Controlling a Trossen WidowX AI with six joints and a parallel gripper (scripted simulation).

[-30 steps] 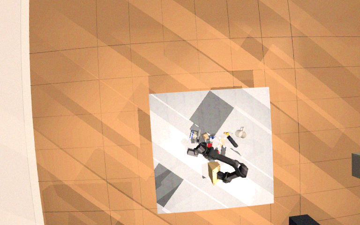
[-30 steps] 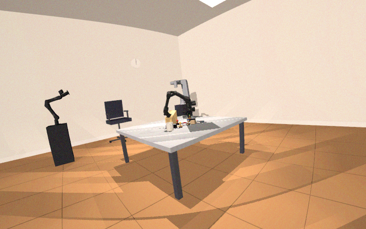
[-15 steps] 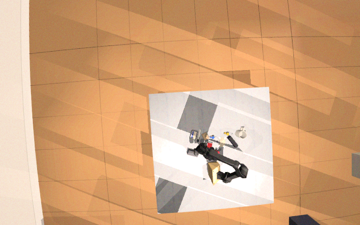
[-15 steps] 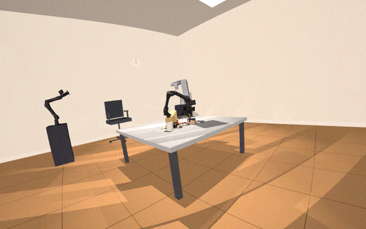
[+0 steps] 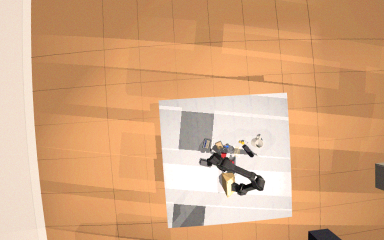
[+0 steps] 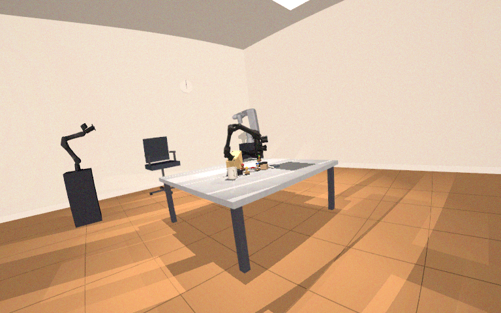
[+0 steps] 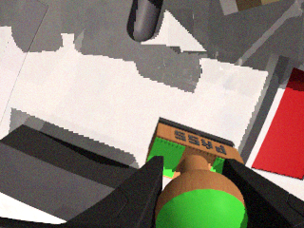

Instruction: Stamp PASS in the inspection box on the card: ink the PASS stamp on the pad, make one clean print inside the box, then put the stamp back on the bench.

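My gripper tip is 90 mm to the left of the ink pad, 80 mm above it and 10 mm past it. From my gripper tip the other things lie so: marker (100 mm ahead, 70 mm below, 20 mm to the left); cardboard box (110 mm ahead, 60 mm below, 50 mm to the right); dark grey block (90 mm to the left, 60 mm below, 60 mm behind).
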